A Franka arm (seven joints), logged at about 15 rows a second.
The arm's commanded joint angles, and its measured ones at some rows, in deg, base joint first. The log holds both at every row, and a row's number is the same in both.
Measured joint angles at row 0:
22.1 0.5 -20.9 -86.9 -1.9 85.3 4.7
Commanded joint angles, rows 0 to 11:
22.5 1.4 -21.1 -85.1 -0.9 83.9 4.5
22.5 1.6 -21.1 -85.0 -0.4 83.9 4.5
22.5 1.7 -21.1 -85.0 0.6 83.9 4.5
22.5 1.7 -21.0 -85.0 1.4 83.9 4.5
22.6 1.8 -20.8 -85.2 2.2 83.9 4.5
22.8 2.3 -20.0 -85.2 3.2 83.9 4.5
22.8 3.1 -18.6 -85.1 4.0 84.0 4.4
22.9 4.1 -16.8 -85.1 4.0 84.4 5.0
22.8 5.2 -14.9 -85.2 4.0 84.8 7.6
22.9 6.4 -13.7 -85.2 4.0 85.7 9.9
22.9 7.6 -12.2 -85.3 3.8 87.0 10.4
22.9 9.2 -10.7 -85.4 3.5 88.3 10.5
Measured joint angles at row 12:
22.7 5.6 -12.6 -87.0 3.3 86.8 8.7
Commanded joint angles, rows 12 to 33:
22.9 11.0 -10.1 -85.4 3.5 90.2 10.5
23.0 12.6 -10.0 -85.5 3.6 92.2 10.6
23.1 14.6 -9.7 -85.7 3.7 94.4 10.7
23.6 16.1 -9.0 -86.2 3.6 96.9 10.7
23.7 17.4 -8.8 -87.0 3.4 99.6 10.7
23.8 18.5 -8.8 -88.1 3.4 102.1 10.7
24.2 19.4 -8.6 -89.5 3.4 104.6 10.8
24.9 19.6 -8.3 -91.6 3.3 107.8 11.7
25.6 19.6 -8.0 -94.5 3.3 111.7 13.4
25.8 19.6 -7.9 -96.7 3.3 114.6 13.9
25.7 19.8 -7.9 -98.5 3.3 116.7 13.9
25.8 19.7 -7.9 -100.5 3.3 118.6 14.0
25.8 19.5 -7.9 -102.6 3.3 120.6 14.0
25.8 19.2 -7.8 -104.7 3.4 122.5 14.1
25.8 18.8 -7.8 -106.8 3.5 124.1 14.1
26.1 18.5 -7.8 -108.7 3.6 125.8 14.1
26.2 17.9 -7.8 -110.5 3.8 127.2 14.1
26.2 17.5 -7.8 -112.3 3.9 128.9 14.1
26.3 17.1 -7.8 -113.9 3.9 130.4 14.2
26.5 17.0 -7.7 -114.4 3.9 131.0 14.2
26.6 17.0 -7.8 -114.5 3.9 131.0 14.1
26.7 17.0 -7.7 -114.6 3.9 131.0 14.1
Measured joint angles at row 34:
25.7 19.6 -7.5 -111.9 3.3 129.7 12.8
